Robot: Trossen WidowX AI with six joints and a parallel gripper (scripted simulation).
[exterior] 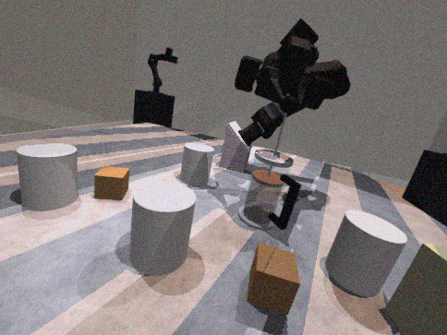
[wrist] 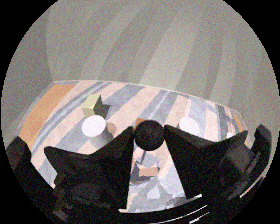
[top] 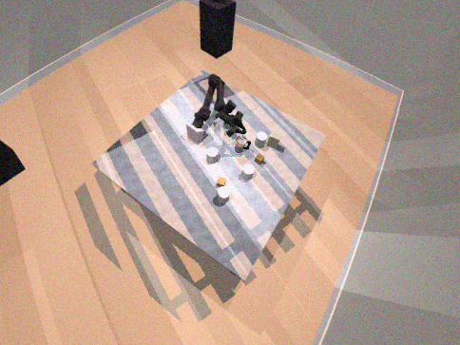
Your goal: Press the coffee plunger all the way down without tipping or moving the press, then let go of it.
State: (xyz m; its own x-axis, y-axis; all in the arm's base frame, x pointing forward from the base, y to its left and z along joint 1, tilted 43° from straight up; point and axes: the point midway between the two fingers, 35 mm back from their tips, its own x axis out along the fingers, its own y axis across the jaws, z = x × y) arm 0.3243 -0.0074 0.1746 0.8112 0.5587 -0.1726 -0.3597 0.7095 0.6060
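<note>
Right now my gripper tip is 1 cm to the right of the coffee press and 12 cm above it.
</note>
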